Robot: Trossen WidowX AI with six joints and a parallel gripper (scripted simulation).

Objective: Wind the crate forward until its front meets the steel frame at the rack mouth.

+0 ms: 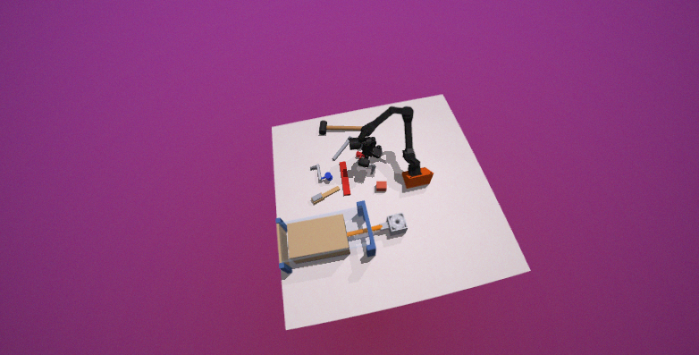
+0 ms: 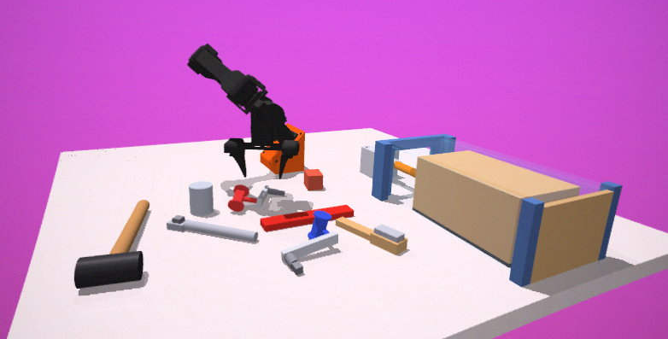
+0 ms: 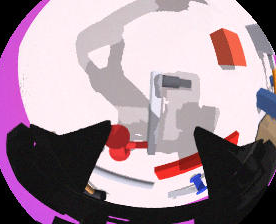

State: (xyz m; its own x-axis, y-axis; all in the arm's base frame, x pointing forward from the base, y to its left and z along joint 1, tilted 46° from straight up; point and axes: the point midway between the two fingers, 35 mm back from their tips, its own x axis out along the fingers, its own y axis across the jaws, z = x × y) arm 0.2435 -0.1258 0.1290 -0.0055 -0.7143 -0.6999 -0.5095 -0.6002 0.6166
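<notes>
Right now the red-knobbed crank is 1 cm ahead of my gripper tip, 2 cm to the right of it and 5 cm below it. Round my gripper tip: red knob (3 cm ahead, 6 cm to the right, 4 cm below); red bar (16 cm ahead, 6 cm to the left, 6 cm below); blue knob (27 cm ahead, 4 cm to the left, 4 cm below).
</notes>
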